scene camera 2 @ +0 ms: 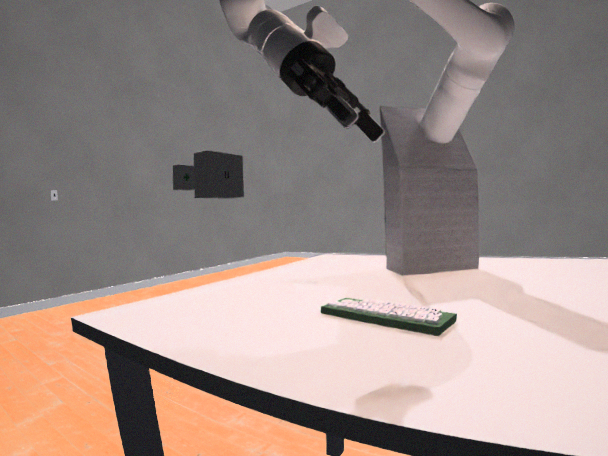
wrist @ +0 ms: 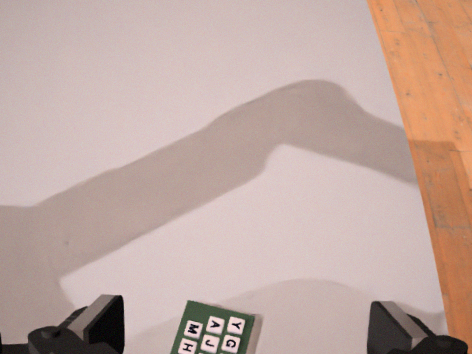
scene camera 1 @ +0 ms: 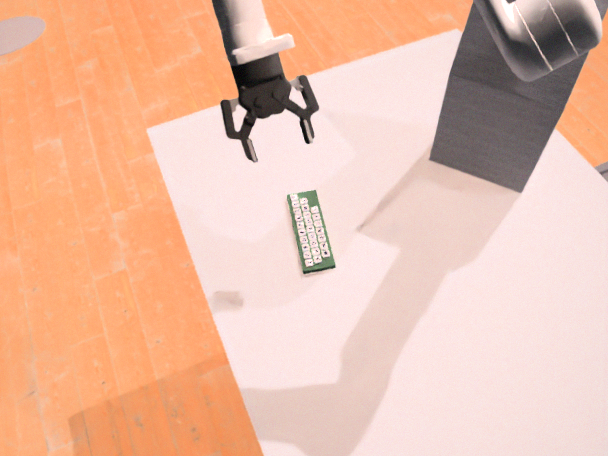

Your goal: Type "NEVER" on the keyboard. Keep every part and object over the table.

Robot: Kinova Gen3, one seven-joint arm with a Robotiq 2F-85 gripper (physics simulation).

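Where they show: gripper, fingertip midpoint: point(scene camera 2: 367, 130) point(wrist: 246, 327) point(scene camera 1: 282, 152); arm's base, origin of the base link: point(scene camera 2: 436, 129).
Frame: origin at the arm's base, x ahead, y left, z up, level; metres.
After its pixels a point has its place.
Observation:
A green keyboard point(scene camera 1: 330, 263) @(y 0.259, x 0.364, z -0.331 m) point(scene camera 2: 385, 323) @(y 0.204, x 0.430, z -0.339 m) point(wrist: 195, 309) @(y 0.258, x 0.365, z -0.332 m) with white lettered keys lies flat on the white table point(scene camera 1: 450, 350) @(y 0.425, x 0.158, z -0.344 m) point(scene camera 2: 200, 320) @(y 0.016, x 0.609, z -0.344 m) point(wrist: 150, 60) @(y 0.538, x 0.133, z -0.344 m). In the wrist view one end of it shows at the bottom edge, with the keys M, A, Y, H, J and G in view; the rest of it is cut off. My gripper point(scene camera 1: 280, 146) @(y 0.191, x 0.438, z -0.095 m) point(scene camera 2: 364, 129) @(y 0.191, x 0.438, z -0.095 m) point(wrist: 246, 327) @(y 0.191, x 0.438, z -0.095 m) is open and empty. It hangs high above the table, tilted, with its fingers apart and clear of the keyboard. In scene camera 1 it shows above the keyboard's far end.
The grey pedestal point(scene camera 1: 495, 120) @(y 0.045, x 0.056, z -0.178 m) point(scene camera 2: 432, 220) @(y 0.032, x 0.082, z -0.223 m) of the arm stands on the table behind the keyboard. The table's edge point(scene camera 2: 225, 387) @(y 0.209, x 0.648, z -0.354 m) runs along the front, with the orange wooden floor point(scene camera 1: 100, 300) point(scene camera 2: 30, 360) point(wrist: 435, 65) beyond. Shadows of the arm fall across the table.

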